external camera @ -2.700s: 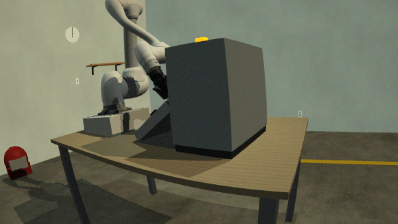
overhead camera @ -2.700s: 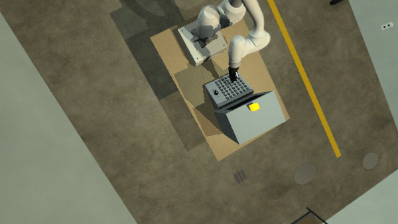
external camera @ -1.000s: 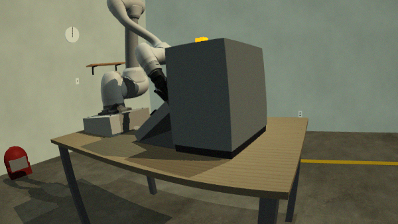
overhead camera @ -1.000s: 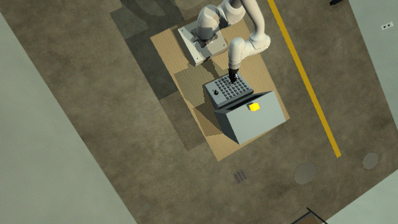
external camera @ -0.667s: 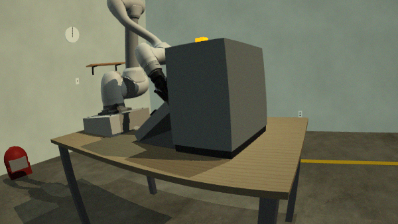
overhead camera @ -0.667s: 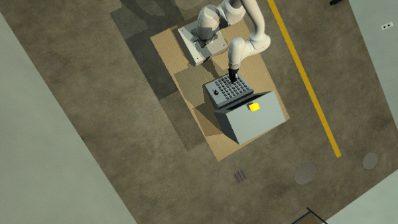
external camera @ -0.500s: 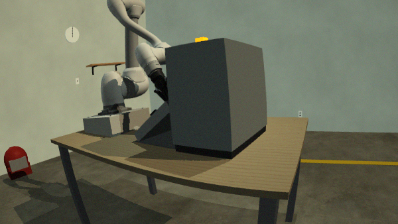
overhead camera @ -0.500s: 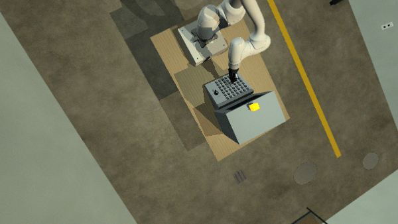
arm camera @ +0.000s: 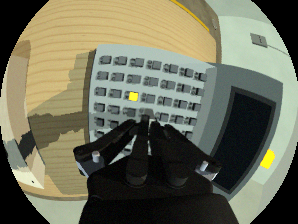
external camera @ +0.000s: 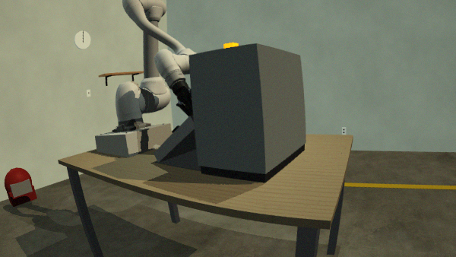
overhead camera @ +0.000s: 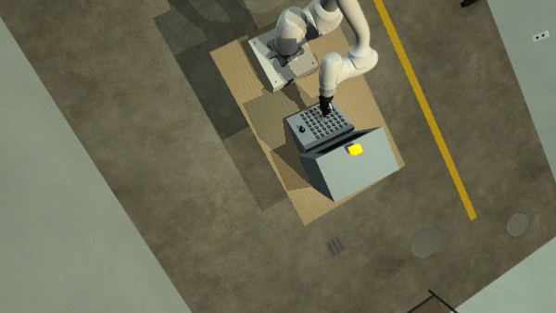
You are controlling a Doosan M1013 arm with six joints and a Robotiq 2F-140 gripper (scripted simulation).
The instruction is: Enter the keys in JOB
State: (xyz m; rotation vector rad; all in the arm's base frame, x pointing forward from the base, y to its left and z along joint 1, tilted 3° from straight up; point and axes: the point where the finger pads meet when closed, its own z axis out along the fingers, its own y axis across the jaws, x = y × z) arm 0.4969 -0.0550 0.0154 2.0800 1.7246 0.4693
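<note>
Now: hand 40 mm to the right of the key and 40 mm above it. Round my hand: sloped keypad (60 mm to the right, 60 mm below, 30 mm ahead); black selector knob (160 mm to the right, 10 mm below, 10 mm behind).
</note>
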